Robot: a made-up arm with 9 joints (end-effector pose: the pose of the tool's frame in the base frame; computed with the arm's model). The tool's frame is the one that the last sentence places. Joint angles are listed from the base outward.
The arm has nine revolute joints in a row. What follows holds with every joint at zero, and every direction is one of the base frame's. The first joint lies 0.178 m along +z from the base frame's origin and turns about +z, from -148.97 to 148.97 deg. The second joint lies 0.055 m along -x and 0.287 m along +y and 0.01 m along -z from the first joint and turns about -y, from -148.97 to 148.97 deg. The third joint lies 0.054 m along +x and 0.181 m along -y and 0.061 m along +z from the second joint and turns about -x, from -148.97 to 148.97 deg. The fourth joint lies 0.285 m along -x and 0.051 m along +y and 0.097 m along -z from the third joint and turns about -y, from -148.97 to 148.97 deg. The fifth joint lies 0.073 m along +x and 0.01 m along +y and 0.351 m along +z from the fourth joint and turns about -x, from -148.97 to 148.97 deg. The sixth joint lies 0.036 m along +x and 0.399 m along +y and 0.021 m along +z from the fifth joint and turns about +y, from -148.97 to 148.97 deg. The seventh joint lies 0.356 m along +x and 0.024 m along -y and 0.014 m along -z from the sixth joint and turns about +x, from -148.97 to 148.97 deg. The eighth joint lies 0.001 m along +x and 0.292 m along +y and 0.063 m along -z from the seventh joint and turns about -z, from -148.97 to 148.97 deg. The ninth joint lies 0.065 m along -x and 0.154 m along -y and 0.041 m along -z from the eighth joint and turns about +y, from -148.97 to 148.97 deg. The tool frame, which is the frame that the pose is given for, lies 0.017 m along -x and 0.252 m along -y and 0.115 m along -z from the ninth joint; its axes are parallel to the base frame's.
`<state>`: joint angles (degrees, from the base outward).
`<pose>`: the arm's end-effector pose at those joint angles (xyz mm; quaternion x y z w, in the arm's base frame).
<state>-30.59 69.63 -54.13 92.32 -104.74 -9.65 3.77 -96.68 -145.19</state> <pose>-972.9 -154.8 -942.4 -0.2336 -0.4030 -0.4040 0.7873</pose>
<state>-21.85 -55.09 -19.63 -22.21 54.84 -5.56 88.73 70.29 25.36</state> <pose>257.4 664.8 450.1 0.2807 0.7329 -0.5897 0.1904</pose>
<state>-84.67 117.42 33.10 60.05 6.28 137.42 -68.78 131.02 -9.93</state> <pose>543.3 -635.5 -667.6 0.4049 0.2110 0.5750 0.6789</pose>
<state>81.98 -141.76 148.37 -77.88 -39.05 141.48 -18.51 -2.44 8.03</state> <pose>-80.8 -334.4 243.9 -0.6517 -0.0497 -0.7536 0.0698</pose>
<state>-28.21 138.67 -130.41 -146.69 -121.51 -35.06 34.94 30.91 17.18</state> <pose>27.9 990.6 -258.5 0.3988 0.4089 -0.2432 0.7840</pose>
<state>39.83 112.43 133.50 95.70 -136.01 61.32 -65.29 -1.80 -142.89</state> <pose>186.5 441.4 -747.7 0.0218 0.3768 -0.9247 0.0503</pose>
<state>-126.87 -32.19 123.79 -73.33 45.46 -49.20 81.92 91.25 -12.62</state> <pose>161.0 554.0 -127.1 0.4355 -0.6678 0.5471 0.2548</pose>
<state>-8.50 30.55 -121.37 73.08 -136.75 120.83 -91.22 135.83 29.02</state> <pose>-617.8 790.6 -34.9 0.8941 -0.4360 0.0982 0.0285</pose>
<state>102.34 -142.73 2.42 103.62 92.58 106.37 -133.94 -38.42 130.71</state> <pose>302.5 177.7 240.1 0.0257 0.4138 0.7562 0.5062</pose>
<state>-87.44 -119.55 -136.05 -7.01 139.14 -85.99 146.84 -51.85 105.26</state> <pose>432.4 -413.8 25.3 0.4780 -0.3976 0.1486 0.7690</pose>
